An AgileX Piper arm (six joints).
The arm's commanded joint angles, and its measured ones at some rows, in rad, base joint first. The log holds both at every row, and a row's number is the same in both.
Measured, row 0:
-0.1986, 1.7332, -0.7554, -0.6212, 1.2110, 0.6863
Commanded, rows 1 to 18:
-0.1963, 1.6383, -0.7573, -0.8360, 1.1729, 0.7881
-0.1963, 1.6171, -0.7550, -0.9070, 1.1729, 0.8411
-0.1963, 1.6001, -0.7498, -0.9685, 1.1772, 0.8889
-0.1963, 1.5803, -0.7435, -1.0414, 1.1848, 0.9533
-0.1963, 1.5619, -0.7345, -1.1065, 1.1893, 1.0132
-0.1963, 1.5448, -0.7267, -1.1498, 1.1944, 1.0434
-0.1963, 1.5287, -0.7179, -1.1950, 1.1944, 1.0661
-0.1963, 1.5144, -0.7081, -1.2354, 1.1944, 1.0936
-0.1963, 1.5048, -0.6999, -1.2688, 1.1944, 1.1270
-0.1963, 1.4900, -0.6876, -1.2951, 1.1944, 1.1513
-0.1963, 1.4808, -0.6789, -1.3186, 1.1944, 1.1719
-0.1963, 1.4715, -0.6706, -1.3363, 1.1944, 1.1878
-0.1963, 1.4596, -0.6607, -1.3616, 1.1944, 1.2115
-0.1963, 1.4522, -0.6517, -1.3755, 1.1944, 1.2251
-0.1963, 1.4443, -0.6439, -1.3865, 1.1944, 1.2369
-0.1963, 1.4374, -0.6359, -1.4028, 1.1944, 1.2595
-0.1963, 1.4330, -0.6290, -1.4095, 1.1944, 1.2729
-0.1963, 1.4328, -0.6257, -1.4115, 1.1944, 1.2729
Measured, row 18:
-0.1986, 1.4549, -0.6486, -1.3631, 1.1849, 1.2197
